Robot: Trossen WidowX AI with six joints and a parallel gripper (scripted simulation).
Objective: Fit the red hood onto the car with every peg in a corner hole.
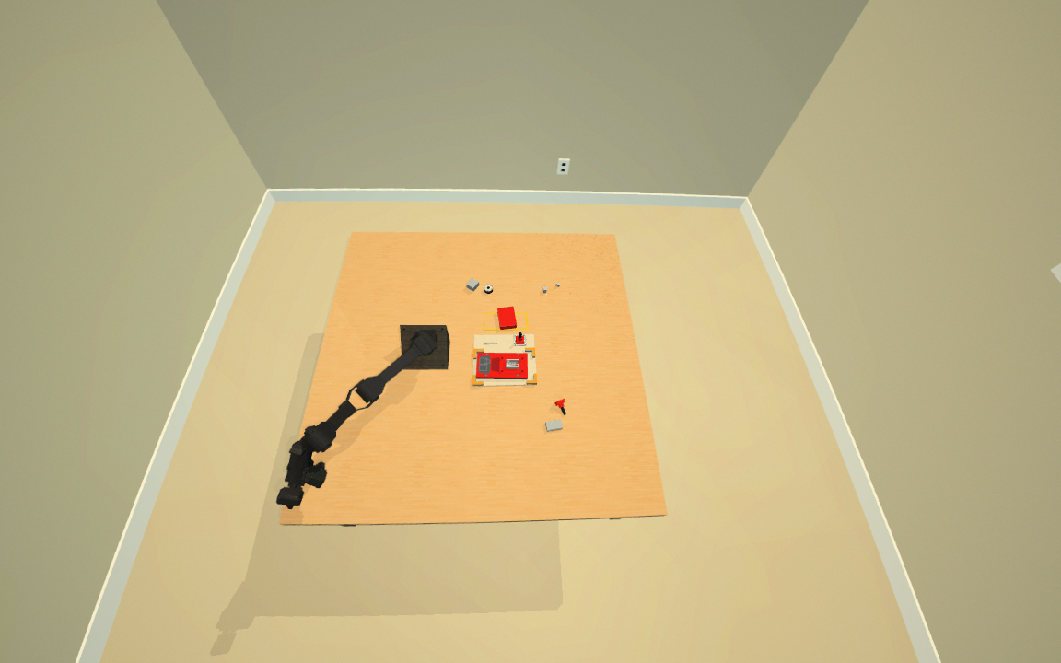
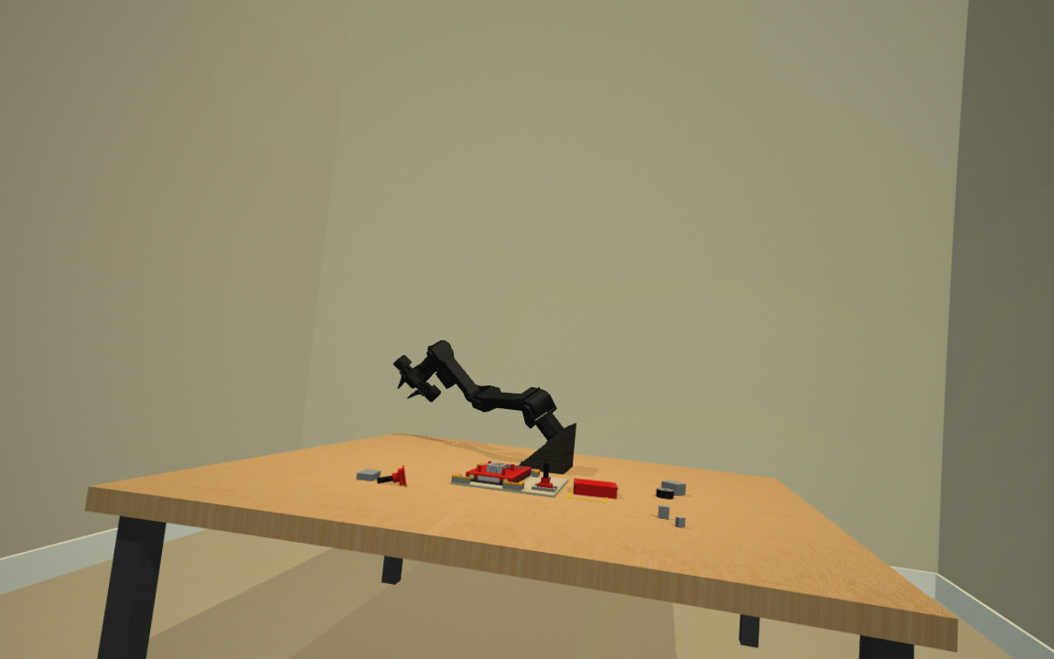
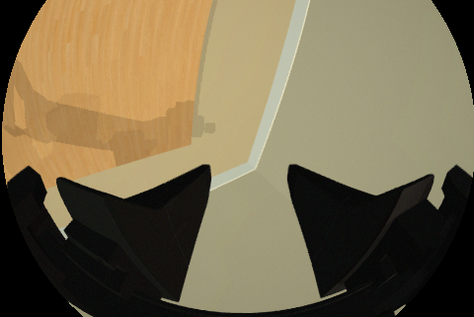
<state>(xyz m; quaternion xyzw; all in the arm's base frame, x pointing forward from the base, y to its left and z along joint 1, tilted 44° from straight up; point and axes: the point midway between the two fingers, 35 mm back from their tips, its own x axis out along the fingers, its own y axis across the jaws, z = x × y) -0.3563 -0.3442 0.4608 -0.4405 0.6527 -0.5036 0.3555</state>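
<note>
Right now my gripper tip is 68 cm short of the red hood, 72 cm to the right of it and 13 cm above it. From my gripper tip the other things lie so: grey engine block: 69 cm ahead, 50 cm to the left, 13 cm below; jig: 67 cm ahead, 52 cm to the left, 14 cm below.
</note>
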